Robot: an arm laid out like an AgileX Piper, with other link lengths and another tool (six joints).
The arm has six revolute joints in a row. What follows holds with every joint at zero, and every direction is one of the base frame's.
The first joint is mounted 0.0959 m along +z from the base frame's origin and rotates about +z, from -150 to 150 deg.
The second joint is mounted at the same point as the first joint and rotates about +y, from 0 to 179.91 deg.
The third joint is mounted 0.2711 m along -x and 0.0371 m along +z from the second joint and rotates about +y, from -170 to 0 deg.
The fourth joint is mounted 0.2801 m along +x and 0.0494 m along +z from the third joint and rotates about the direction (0.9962, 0, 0.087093), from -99.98 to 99.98 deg.
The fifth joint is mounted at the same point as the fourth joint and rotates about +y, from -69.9 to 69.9 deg.
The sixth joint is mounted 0.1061 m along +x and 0.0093 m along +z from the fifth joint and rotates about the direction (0.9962, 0, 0.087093), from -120 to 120 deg.
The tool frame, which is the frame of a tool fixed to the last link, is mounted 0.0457 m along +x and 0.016 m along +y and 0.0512 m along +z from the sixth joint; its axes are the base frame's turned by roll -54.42, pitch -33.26 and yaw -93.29 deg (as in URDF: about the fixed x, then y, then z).
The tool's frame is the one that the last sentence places.
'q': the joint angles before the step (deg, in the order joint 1, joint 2, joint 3, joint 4, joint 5, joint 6). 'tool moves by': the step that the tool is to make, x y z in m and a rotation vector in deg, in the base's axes. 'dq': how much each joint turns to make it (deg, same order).
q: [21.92 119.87 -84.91 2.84 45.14 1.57]
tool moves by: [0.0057 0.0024 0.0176 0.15 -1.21 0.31]
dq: [0.05 -0.68 -2.38 -0.41 1.88 0.01]
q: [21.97 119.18 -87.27 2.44 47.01 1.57]
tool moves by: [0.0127 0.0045 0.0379 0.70 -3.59 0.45]
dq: [0.04 -1.20 -4.94 -0.80 2.55 0.00]
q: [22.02 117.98 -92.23 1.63 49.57 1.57]
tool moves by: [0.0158 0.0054 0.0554 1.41 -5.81 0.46]
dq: [0.02 -1.19 -7.38 -0.86 2.66 -0.15]
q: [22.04 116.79 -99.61 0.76 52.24 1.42]
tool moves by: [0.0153 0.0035 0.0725 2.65 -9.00 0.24]
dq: [-0.16 -1.11 -9.04 -0.74 0.81 -0.35]
